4 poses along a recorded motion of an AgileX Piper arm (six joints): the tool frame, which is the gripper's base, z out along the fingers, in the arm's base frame.
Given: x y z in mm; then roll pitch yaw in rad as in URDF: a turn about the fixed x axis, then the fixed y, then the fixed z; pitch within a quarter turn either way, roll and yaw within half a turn.
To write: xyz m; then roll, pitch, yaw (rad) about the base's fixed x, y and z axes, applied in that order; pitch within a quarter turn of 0, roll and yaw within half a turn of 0. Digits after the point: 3 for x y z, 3 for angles.
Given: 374 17 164 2.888 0.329 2.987
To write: 0.374 0.017 0.164 2.888 0.329 2.987
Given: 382 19 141 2.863 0.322 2.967
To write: 0.382 0.019 0.141 2.863 0.322 2.967
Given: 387 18 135 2.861 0.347 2.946
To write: 0.387 0.018 0.135 2.861 0.347 2.946
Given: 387 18 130 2.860 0.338 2.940
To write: 0.387 0.018 0.130 2.860 0.338 2.940
